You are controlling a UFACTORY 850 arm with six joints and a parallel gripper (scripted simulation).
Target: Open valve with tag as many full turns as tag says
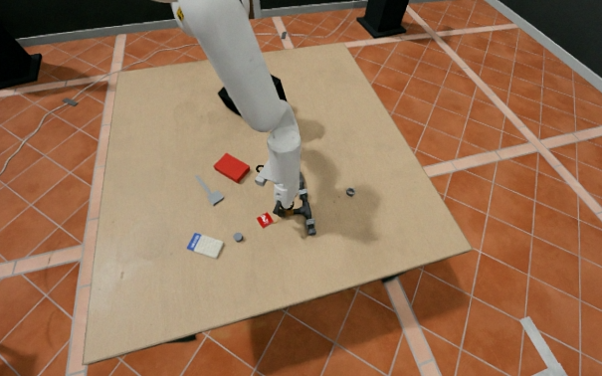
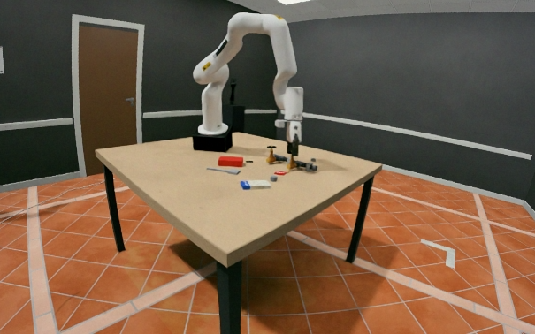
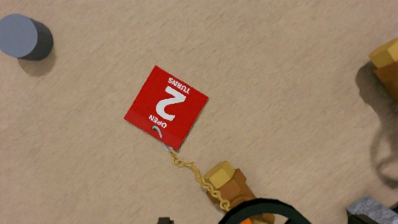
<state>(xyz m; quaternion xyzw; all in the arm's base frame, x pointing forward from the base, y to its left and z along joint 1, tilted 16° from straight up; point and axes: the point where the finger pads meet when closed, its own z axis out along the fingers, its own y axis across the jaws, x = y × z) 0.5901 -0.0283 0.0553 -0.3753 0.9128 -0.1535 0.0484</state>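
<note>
My gripper is now 9 cm above the red tag and 8 cm to the left of it. From my hand the other things lie so: blue card: 31 cm to the right, 8 cm below, 1 cm ahead; then red block: 27 cm behind, 14 cm to the right, 8 cm below; then grey scraper: 25 cm to the right, 20 cm behind, 8 cm below.
</note>
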